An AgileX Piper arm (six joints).
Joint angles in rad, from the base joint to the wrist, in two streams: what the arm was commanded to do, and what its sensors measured. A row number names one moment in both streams.
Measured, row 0: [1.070, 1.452, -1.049, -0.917, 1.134, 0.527]
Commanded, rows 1 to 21: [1.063, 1.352, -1.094, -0.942, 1.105, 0.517]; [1.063, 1.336, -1.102, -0.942, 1.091, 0.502]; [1.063, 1.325, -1.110, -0.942, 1.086, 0.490]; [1.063, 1.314, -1.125, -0.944, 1.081, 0.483]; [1.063, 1.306, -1.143, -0.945, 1.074, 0.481]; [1.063, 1.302, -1.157, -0.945, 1.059, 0.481]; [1.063, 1.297, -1.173, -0.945, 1.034, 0.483]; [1.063, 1.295, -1.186, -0.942, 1.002, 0.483]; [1.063, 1.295, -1.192, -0.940, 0.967, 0.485]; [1.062, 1.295, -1.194, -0.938, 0.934, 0.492]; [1.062, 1.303, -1.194, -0.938, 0.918, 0.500]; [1.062, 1.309, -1.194, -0.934, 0.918, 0.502]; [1.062, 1.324, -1.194, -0.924, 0.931, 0.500]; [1.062, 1.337, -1.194, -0.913, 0.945, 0.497]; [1.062, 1.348, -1.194, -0.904, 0.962, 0.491]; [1.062, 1.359, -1.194, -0.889, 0.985, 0.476]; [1.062, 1.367, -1.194, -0.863, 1.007, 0.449]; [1.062, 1.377, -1.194, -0.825, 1.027, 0.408]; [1.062, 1.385, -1.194, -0.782, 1.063, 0.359]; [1.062, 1.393, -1.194, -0.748, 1.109, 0.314]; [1.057, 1.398, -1.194, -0.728, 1.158, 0.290]
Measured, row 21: [1.069, 1.378, -1.187, -0.832, 1.018, 0.421]
